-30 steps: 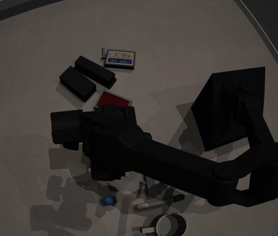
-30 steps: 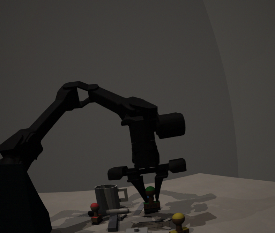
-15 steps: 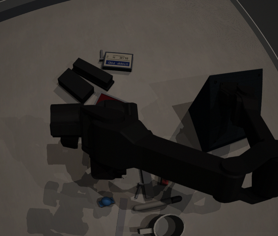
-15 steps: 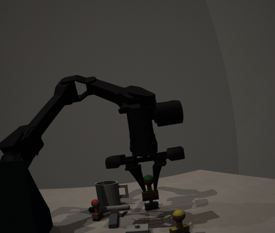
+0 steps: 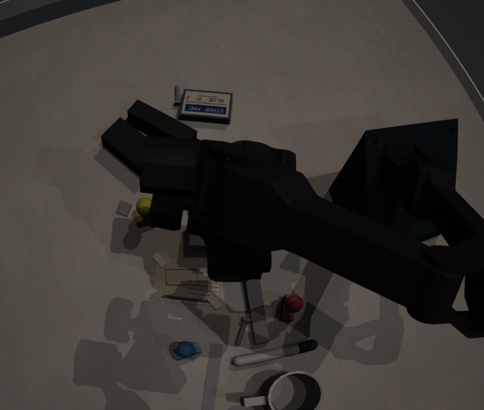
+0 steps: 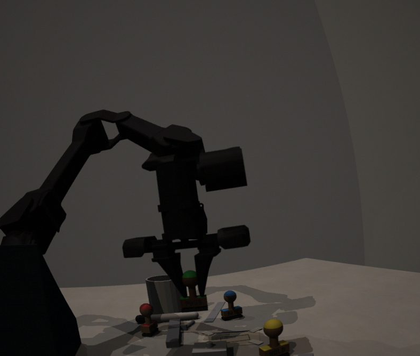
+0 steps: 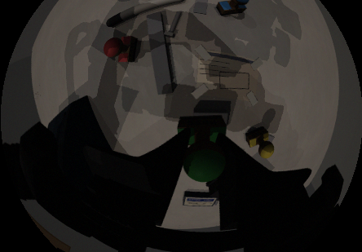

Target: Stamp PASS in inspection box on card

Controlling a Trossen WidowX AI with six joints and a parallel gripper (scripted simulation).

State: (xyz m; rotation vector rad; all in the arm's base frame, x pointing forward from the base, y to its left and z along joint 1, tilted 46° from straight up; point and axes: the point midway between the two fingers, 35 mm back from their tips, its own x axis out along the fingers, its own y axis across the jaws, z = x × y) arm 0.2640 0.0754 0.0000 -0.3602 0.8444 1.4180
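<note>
My gripper tip is 90 mm past the red stamp, 100 mm to the right of it and 80 mm above it. Also, from my gripper tip: green-knobbed stamp: right at my gripper tip; red ink pad: 20 mm ahead, 120 mm to the right, 90 mm below; yellow stamp: 100 mm ahead, 70 mm to the right, 80 mm below.
</note>
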